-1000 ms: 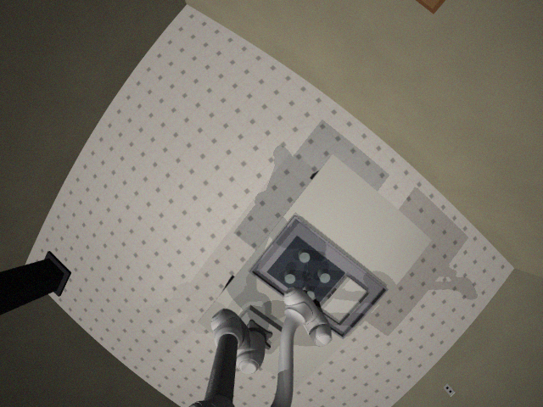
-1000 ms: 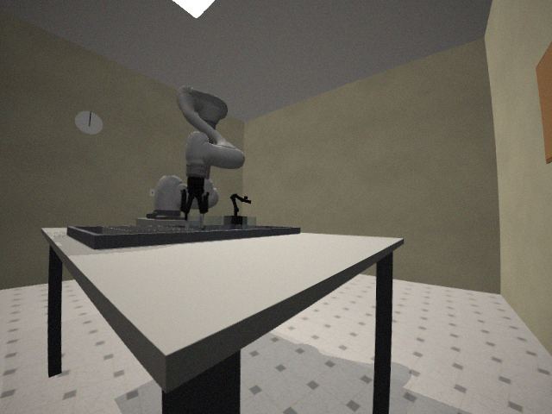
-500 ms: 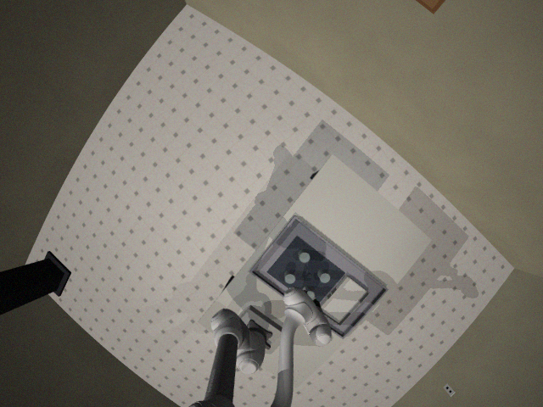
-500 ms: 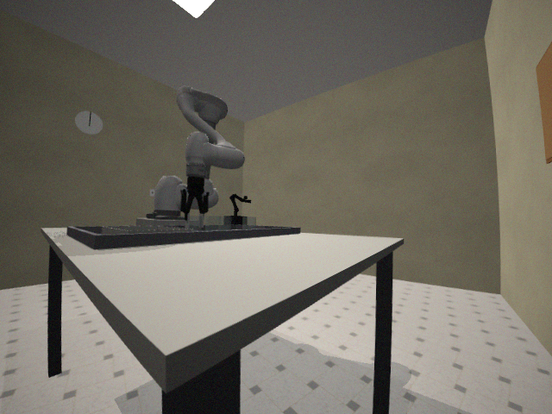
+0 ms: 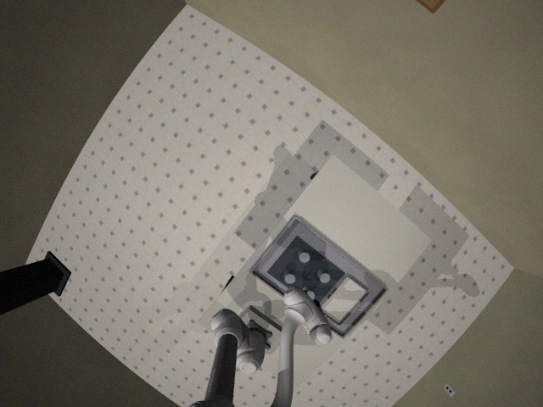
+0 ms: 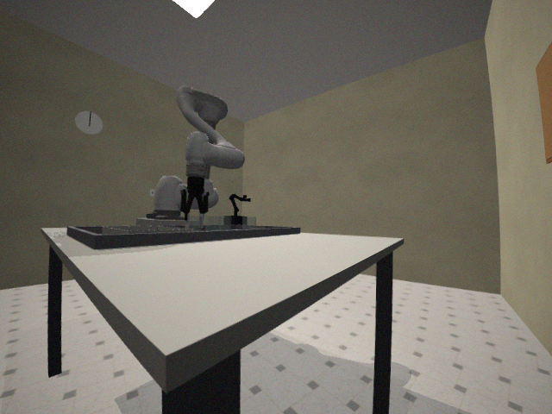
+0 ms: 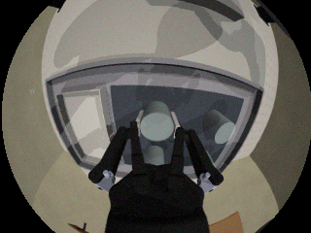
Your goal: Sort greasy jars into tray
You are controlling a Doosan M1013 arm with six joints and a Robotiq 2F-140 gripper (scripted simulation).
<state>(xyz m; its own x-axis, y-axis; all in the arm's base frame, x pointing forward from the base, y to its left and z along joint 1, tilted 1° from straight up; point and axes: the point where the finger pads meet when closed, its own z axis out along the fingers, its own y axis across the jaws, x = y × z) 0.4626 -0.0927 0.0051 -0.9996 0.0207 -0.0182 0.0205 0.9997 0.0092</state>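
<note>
Now: the tray 8 cm ahead of my hand, 24 cm to the right of it and 4 cm below it. Also, from my hand: dark drying mat 9 cm ahead, 8 cm to the left, 5 cm below.
</note>
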